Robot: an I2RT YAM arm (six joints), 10 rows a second.
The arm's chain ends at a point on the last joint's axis. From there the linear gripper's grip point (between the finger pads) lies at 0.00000 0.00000 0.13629 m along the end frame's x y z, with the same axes.
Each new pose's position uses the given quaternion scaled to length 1; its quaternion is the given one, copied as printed.
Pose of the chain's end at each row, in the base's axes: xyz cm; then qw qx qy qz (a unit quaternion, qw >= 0):
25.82 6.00 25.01 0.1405 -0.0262 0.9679 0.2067
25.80 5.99 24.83 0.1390 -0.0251 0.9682 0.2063
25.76 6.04 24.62 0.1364 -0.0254 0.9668 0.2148
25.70 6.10 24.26 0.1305 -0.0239 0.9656 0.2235
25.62 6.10 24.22 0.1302 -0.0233 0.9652 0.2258
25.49 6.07 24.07 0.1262 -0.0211 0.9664 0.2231
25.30 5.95 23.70 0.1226 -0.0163 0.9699 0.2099
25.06 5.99 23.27 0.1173 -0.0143 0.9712 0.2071
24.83 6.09 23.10 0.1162 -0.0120 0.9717 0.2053
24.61 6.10 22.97 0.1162 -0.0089 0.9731 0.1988
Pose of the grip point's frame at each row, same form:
29.38 11.55 13.08 0.1405 -0.0262 0.9679 0.2067
29.33 11.53 12.89 0.1390 -0.0251 0.9682 0.2063
29.21 11.79 12.76 0.1364 -0.0254 0.9668 0.2148
28.99 12.07 12.46 0.1305 -0.0239 0.9656 0.2235
28.90 12.12 12.44 0.1302 -0.0233 0.9652 0.2258
28.69 12.02 12.23 0.1262 -0.0211 0.9664 0.2231
28.45 11.55 11.68 0.1226 -0.0163 0.9699 0.2099
28.08 11.52 11.19 0.1173 -0.0143 0.9712 0.2071
27.84 11.57 10.99 0.1162 -0.0120 0.9717 0.2053
27.64 11.40 10.79 0.1162 -0.0089 0.9731 0.1988

